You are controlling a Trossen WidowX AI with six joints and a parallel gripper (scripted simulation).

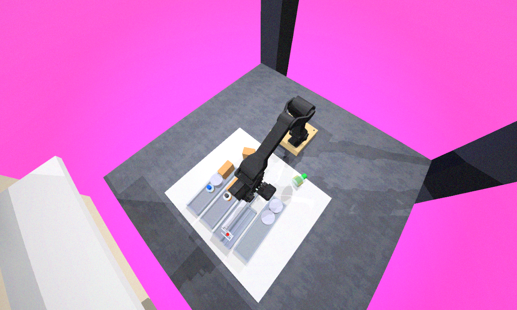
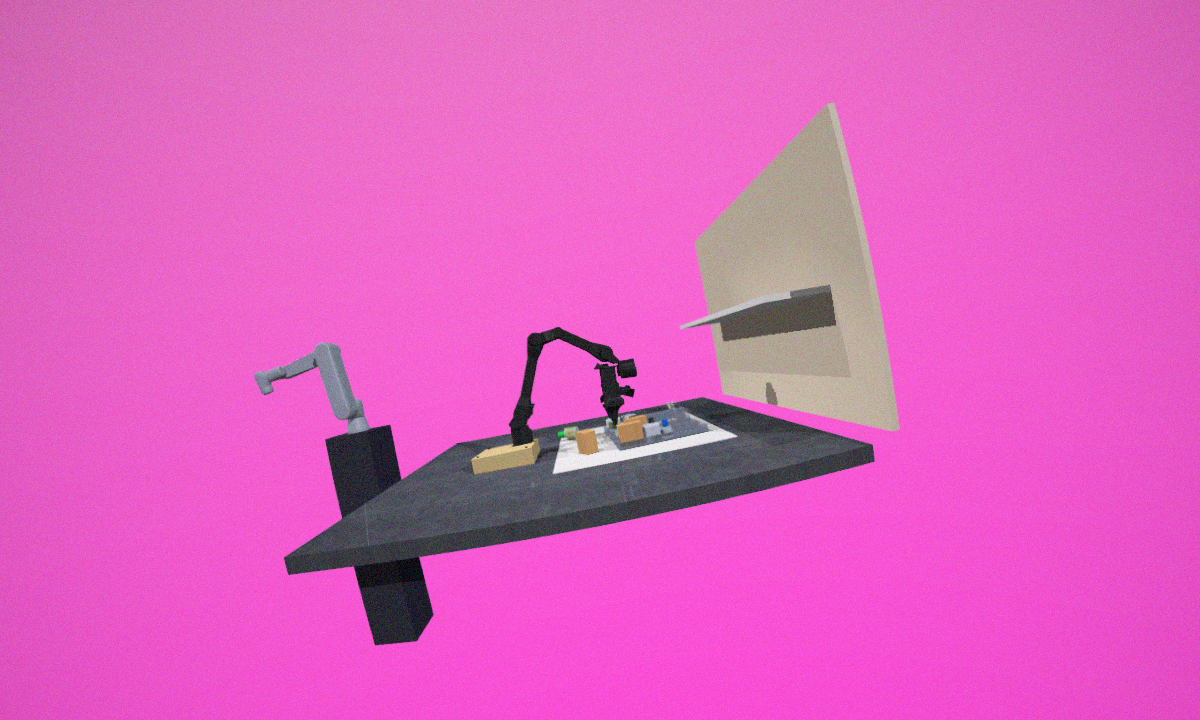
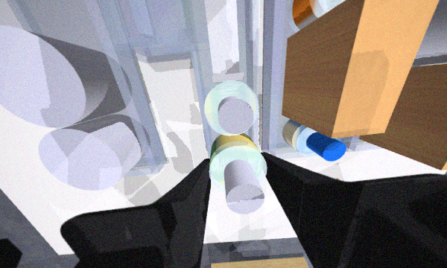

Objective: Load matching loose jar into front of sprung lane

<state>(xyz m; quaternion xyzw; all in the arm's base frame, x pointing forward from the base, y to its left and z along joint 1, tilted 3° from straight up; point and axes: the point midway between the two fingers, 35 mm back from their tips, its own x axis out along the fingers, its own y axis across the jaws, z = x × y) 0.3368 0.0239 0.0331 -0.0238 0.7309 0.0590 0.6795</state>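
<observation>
Right now the sprung lane is 15 cm ahead of my gripper tip, 4 cm to the left of it and 3 cm below it. From my gripper tip the other things lie so: red mark: 22 cm ahead, 6 cm to the left, 2 cm above.
</observation>
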